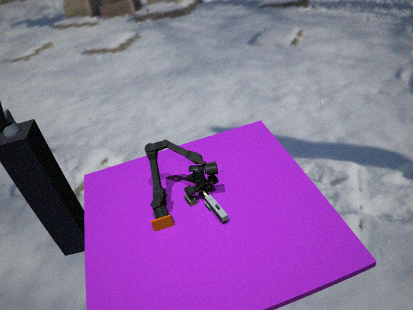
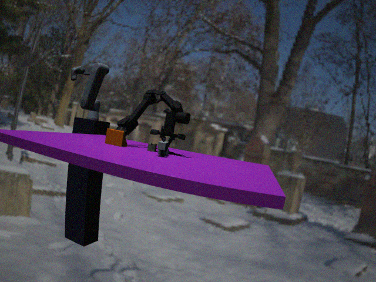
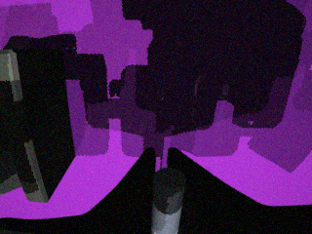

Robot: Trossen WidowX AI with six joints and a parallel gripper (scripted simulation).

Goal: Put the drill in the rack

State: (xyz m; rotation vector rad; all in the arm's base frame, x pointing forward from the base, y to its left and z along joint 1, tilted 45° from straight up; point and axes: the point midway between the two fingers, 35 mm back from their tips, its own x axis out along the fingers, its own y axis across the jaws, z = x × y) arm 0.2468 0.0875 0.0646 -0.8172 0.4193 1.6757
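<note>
Now: gripper tip 20 mm short of the drill, 50 mm to the left of it and 30 mm below it. From my gripper tip the other things lie so: grey housing (40 mm ahead, 140 mm to the right, 20 mm above); then dark key (50 mm ahead, 170 mm to the right, 40 mm above).
</note>
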